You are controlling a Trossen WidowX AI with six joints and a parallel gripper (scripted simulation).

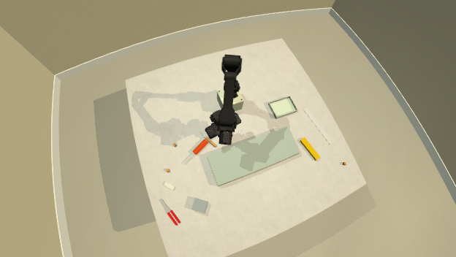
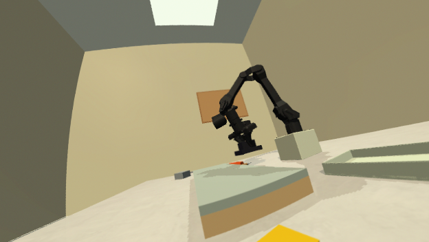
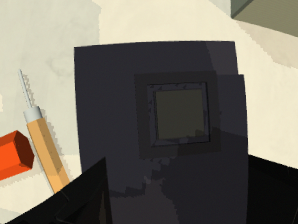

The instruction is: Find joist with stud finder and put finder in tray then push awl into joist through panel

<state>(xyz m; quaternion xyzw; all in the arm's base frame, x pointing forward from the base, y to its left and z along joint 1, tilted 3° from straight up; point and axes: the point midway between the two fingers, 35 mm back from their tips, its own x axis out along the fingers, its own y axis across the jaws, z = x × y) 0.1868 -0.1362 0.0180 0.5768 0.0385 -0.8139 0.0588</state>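
The brown stick lies 9 cm to the right of my gripper tip and 9 cm below it. Round my gripper tip: stud finder: 2 cm above; white block: 19 cm ahead, 39 cm to the right, 9 cm below; orange-handled tool: 7 cm ahead, 20 cm to the right, 8 cm below.
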